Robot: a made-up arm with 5 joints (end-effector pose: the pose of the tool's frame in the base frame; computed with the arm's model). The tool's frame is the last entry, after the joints.
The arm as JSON. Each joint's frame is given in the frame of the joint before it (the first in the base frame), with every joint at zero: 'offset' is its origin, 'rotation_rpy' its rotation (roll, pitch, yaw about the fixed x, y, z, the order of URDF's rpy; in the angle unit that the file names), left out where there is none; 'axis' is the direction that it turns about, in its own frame. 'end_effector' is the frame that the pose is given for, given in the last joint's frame.
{
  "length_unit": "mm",
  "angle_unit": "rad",
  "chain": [
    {
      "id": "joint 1",
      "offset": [
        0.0,
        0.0,
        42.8
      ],
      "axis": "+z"
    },
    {
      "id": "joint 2",
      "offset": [
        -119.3,
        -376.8,
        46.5
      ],
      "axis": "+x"
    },
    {
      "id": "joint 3",
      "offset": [
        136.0,
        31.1,
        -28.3
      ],
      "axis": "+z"
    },
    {
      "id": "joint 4",
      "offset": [
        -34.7,
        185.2,
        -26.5
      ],
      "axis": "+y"
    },
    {
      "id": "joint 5",
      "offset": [
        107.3,
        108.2,
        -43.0
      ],
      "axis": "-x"
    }
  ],
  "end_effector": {
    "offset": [
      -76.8,
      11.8,
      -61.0
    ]
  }
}
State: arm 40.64 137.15 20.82 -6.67 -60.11
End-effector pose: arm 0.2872 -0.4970 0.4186 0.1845 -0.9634 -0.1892 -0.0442
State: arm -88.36 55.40 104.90 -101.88 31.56
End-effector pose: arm -0.3709 0.2501 0.1012 0.2040 0.0100 -0.9679 -0.1468
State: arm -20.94 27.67 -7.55 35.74 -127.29
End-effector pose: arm 0.0414 -0.0394 0.1964 0.1332 0.9432 -0.0220 -0.3036
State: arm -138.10 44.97 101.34 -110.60 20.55
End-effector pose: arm -0.0422 0.4530 0.1155 0.1605 -0.3822 -0.8936 -0.1721
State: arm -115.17 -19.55 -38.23 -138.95 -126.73
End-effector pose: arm -0.1450 -0.1277 -0.0564 0.9245 -0.2641 -0.2679 0.0617
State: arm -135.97 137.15 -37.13 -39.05 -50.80
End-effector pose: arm -0.5480 0.2009 0.3523 0.3873 -0.3130 0.8428 0.2043
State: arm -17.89 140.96 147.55 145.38 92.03
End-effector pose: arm -0.0899 -0.1741 -0.0224 0.4671 -0.8485 -0.2458 0.0391
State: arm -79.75 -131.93 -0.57 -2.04 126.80
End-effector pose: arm -0.5956 -0.1234 -0.0640 0.4894 0.6047 -0.4817 -0.4034
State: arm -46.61 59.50 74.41 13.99 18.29
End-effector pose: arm -0.3254 0.0590 0.0739 0.9123 0.0730 -0.3596 0.1819
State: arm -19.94 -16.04 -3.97 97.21 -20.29
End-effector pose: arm -0.1044 -0.0111 -0.0818 0.6052 0.1718 0.6858 -0.3658
